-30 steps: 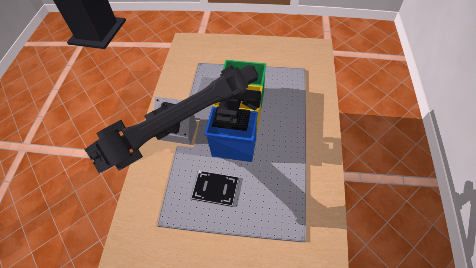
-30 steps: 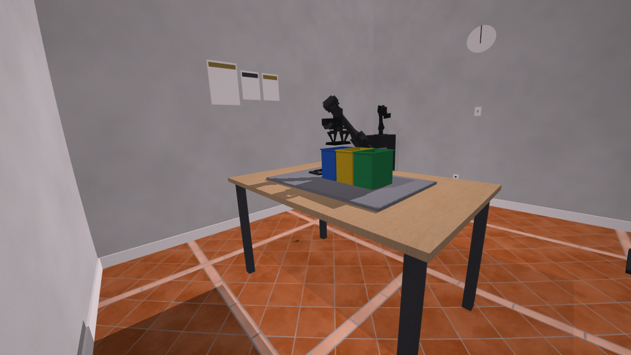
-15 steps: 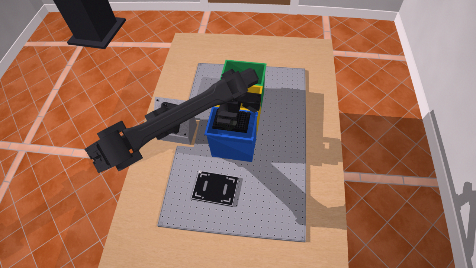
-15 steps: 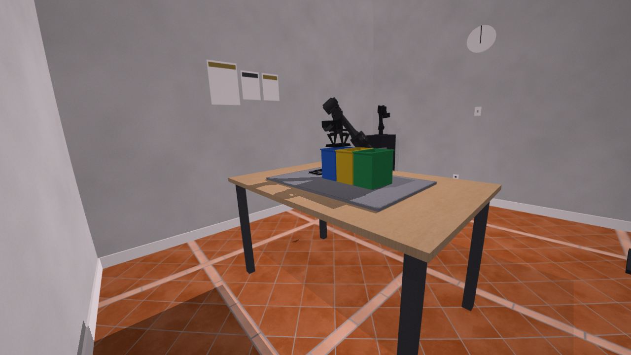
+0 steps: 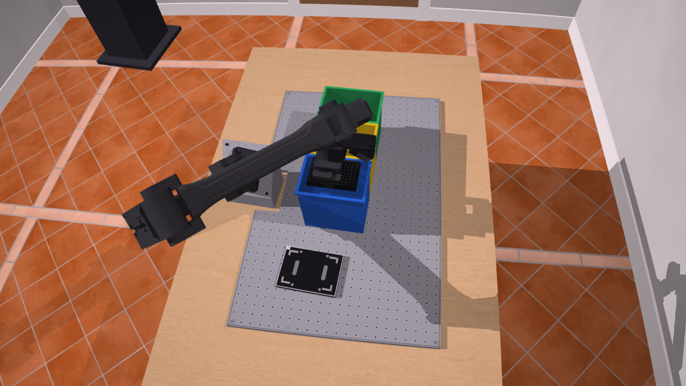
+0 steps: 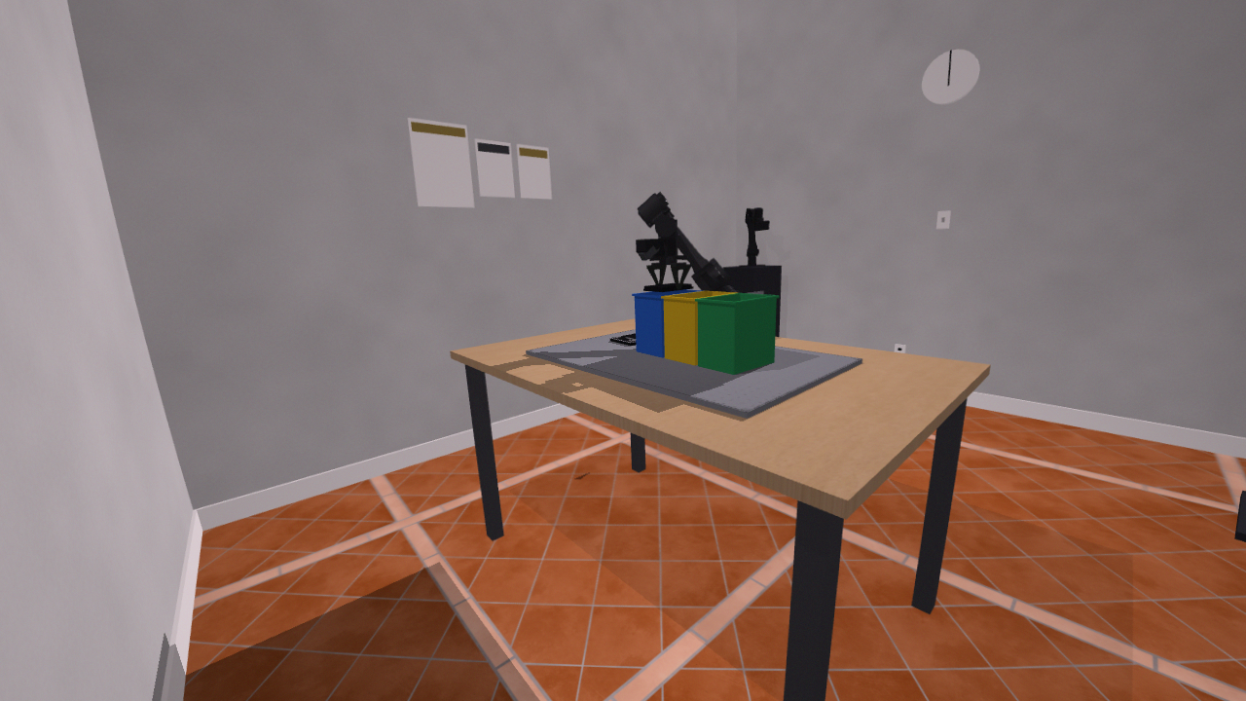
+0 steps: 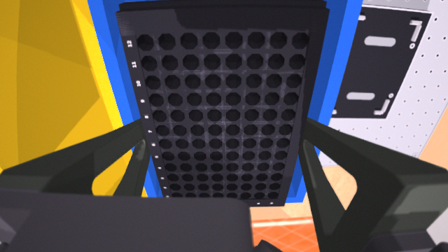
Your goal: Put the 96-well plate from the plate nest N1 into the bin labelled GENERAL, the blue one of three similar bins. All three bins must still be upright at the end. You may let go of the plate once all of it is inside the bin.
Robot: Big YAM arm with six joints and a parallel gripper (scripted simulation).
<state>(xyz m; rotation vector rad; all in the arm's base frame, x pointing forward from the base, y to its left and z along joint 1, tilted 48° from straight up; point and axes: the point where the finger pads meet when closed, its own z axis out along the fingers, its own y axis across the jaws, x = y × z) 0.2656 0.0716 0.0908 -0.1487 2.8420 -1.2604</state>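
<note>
Right now the blue bin is 110 mm below my hand. From my hand the other things lie so: yellow bin: 10 mm behind, 130 mm to the left, 110 mm below; then plate nest N1: 20 mm behind, 200 mm to the right, 190 mm below; then black 96-well plate: right at my hand.
</note>
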